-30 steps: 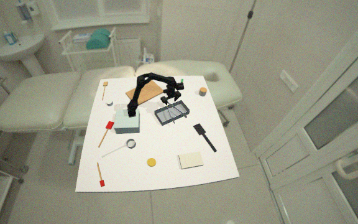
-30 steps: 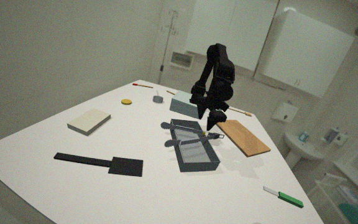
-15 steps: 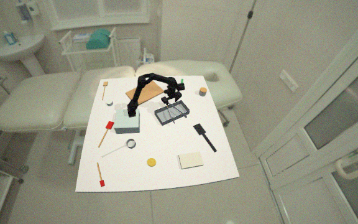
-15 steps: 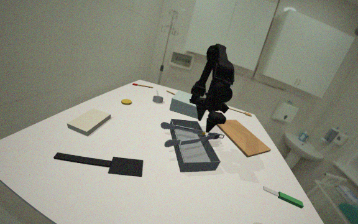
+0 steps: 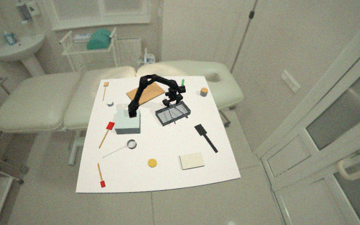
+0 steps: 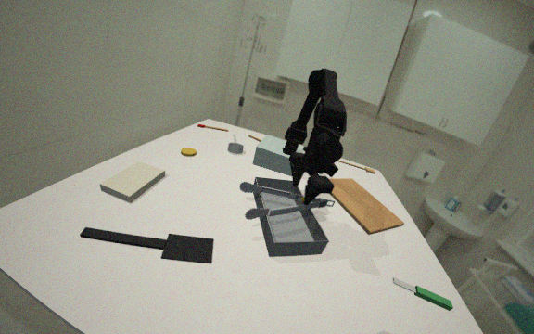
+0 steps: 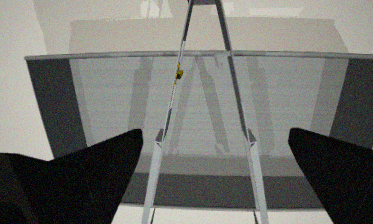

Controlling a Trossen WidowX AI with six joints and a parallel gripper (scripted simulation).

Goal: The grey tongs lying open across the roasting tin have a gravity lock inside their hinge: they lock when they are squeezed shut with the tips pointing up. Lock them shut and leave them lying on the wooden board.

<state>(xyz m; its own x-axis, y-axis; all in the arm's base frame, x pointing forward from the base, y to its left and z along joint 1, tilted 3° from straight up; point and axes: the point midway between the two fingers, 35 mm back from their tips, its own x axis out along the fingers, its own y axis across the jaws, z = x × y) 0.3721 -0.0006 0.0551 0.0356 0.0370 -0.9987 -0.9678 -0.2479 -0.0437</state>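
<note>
Right now my gripper tip is 3 cm to the right of the yellow slider, 3 cm past it and 3 cm above it. The rest, counted from my gripper tip: black spatula 35 cm to the right, 21 cm ahead, 9 cm below; wooden board 33 cm to the left, 19 cm behind, 9 cm below; roasting tin 7 cm below, 3 cm to the right.
</note>
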